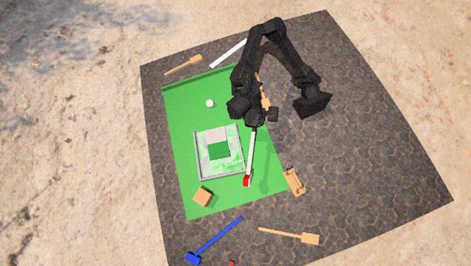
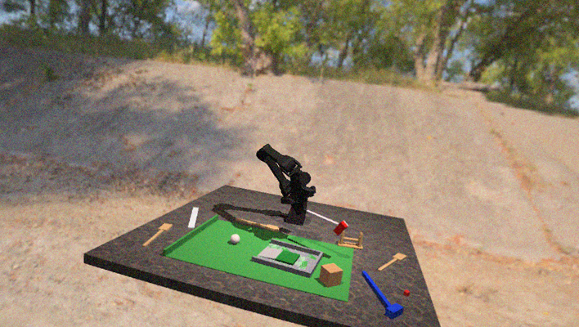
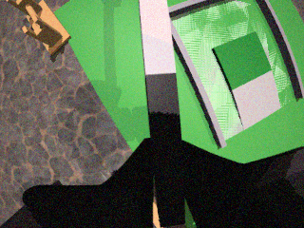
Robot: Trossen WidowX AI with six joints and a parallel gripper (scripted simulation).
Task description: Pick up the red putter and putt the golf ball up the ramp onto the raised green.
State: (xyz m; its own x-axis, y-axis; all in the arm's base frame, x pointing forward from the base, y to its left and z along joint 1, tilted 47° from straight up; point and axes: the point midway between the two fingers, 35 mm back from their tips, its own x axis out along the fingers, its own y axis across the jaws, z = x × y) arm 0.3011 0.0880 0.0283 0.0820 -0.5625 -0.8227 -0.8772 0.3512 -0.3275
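The red putter lies 50 mm ahead of my gripper tip, 100 mm to the left of it and 20 mm above it. From my gripper tip the other things lie so: white golf ball 160 mm ahead, 260 mm to the right, 120 mm below; then wooden rack 80 mm behind, 260 mm to the left, 110 mm below; then tan cube 320 mm ahead, 190 mm to the left, 110 mm below.
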